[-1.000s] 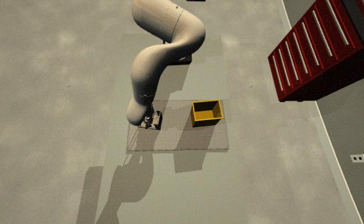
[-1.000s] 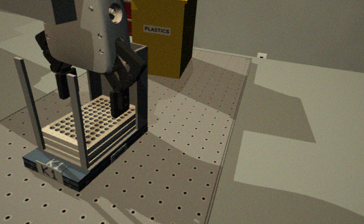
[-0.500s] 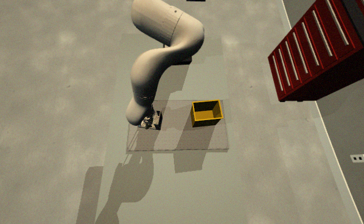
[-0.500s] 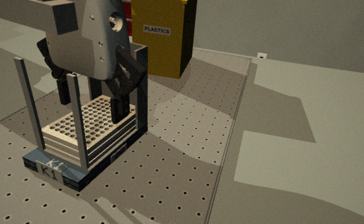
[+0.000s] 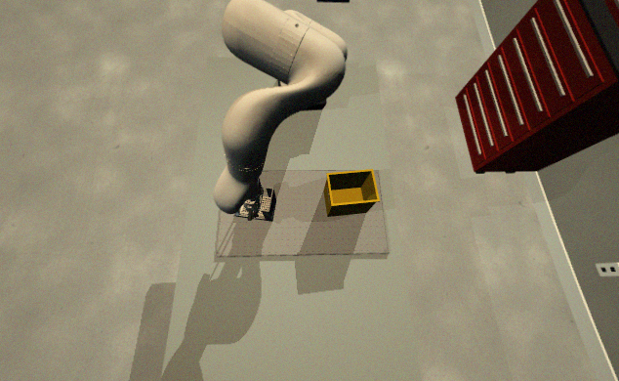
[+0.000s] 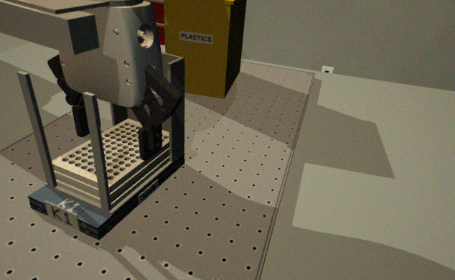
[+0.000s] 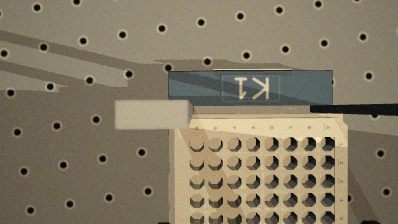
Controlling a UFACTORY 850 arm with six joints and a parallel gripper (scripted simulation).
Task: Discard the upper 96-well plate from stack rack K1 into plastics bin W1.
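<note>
My gripper is now 2 cm above the 96-well plate. From my hand the other things lie so: yellow plastics bin W1 (11 cm behind, 36 cm to the left, 3 cm above); then back wall (7 cm to the left, 2 cm above).
</note>
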